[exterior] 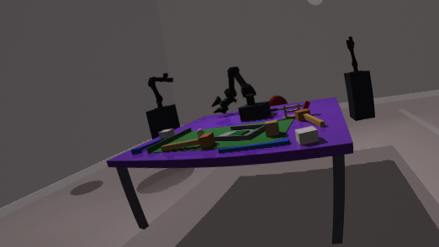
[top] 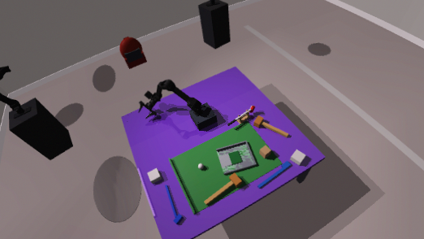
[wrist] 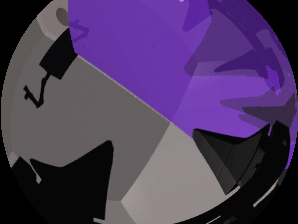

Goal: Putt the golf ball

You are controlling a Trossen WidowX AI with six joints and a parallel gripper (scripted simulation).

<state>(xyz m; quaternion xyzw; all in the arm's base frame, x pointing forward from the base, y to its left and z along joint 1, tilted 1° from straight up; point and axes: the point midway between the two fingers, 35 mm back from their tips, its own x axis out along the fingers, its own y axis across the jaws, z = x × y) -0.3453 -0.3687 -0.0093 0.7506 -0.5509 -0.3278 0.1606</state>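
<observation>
Now: gripper tip 730 mm short of the golf ball, 140 mm to the right of it and 50 mm above it. Also, from my gripper tip: wooden stand: 690 mm to the left, 600 mm ahead, 30 mm below; wooden block: 960 mm ahead, 580 mm to the left, 40 mm below; putter: 670 mm to the left, 590 mm ahead, 10 mm below.
</observation>
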